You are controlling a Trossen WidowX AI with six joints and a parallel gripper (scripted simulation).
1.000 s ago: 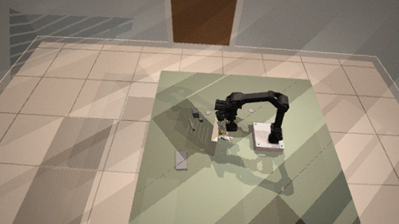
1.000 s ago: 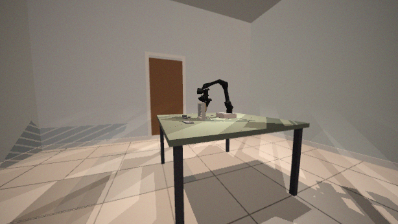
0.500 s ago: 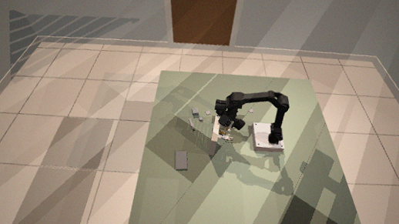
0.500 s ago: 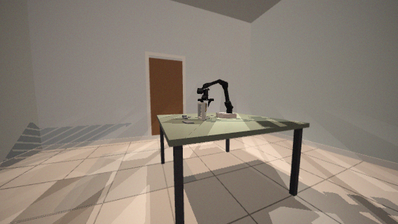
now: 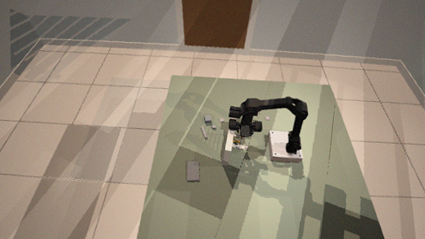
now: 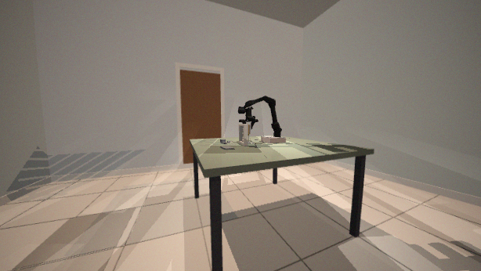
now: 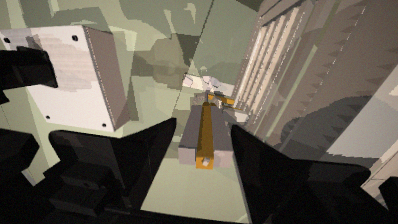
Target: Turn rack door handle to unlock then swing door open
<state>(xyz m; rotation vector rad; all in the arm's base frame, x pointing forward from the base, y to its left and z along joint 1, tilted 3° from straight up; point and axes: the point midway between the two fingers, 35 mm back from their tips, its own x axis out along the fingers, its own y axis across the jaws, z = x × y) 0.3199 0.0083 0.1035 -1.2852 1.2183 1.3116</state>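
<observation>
Right now the door handle is 10 mm to the left of my gripper tip and 30 mm below it. Round my gripper tip: flat grey slab (250 mm ahead, 240 mm to the left, 130 mm below); then grey block (240 mm ahead, 140 mm to the right, 120 mm below); then short bar (250 mm ahead, 40 mm to the right, 130 mm below).
</observation>
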